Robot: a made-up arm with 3 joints. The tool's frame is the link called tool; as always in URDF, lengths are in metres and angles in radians. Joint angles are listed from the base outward. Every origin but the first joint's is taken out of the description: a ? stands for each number. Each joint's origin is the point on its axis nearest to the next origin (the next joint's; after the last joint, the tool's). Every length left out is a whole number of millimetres.
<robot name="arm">
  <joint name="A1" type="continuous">
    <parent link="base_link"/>
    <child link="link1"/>
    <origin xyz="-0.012 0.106 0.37" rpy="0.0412 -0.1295 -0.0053"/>
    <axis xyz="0 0 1"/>
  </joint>
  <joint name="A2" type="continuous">
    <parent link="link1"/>
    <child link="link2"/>
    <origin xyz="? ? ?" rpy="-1.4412 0 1.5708"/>
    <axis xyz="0 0 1"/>
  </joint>
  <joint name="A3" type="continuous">
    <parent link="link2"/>
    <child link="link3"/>
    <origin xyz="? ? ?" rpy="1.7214 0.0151 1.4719"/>
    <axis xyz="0 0 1"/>
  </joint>
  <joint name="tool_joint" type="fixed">
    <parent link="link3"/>
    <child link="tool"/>
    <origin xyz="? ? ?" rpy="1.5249 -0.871 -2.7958"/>
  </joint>
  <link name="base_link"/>
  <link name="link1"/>
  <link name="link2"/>
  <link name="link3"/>
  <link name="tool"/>
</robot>
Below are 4 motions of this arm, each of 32 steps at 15 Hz.
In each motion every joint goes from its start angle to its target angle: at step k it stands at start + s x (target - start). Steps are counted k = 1, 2, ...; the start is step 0. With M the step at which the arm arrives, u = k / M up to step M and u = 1 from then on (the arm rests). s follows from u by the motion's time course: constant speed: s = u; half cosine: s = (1 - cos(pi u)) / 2; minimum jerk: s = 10 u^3 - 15 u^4 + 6 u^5.
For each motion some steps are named. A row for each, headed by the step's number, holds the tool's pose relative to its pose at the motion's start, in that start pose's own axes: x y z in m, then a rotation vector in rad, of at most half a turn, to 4 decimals.
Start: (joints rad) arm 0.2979 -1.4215 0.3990
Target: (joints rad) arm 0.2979 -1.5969 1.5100
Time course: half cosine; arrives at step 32
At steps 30, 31, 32:
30: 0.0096 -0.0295 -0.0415 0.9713 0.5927 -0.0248
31: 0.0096 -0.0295 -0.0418 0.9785 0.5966 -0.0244
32: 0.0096 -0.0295 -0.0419 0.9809 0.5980 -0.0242

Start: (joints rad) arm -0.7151 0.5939 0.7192
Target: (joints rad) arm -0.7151 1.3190 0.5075
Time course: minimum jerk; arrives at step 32
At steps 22, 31, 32:
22: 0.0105 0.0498 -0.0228 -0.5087 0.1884 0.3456
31: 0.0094 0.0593 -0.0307 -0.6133 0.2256 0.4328
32: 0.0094 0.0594 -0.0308 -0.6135 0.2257 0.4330

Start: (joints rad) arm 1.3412 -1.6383 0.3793
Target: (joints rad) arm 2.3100 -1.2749 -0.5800
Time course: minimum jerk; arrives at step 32
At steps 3, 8, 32:
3: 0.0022 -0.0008 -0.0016 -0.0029 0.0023 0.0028
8: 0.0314 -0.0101 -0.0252 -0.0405 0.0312 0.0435
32: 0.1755 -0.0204 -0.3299 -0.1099 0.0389 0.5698

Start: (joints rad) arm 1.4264 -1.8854 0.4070
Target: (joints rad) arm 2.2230 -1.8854 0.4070
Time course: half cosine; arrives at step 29
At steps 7, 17, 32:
7: 0.0368 -0.0155 -0.0300 0.0399 0.1015 -0.0034
17: 0.1397 -0.0607 -0.1708 0.1848 0.4696 -0.0159
32: 0.1783 -0.0802 -0.2968 0.2916 0.7409 -0.0250

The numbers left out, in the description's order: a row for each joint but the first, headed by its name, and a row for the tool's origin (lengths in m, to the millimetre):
A2: -0.108 -0.351 0
A3: 0.033 -0.041 0
tool: -0.034 0.032 0

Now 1 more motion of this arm.
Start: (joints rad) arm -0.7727 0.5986 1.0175
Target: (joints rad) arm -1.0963 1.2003 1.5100
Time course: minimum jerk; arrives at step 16
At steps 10, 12, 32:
10: -0.0012 0.0730 -0.0069 0.0591 0.6226 -0.1307
12: -0.0024 0.0894 -0.0097 0.0828 0.7712 -0.1756
32: -0.0033 0.0991 -0.0114 0.0984 0.8607 -0.2051

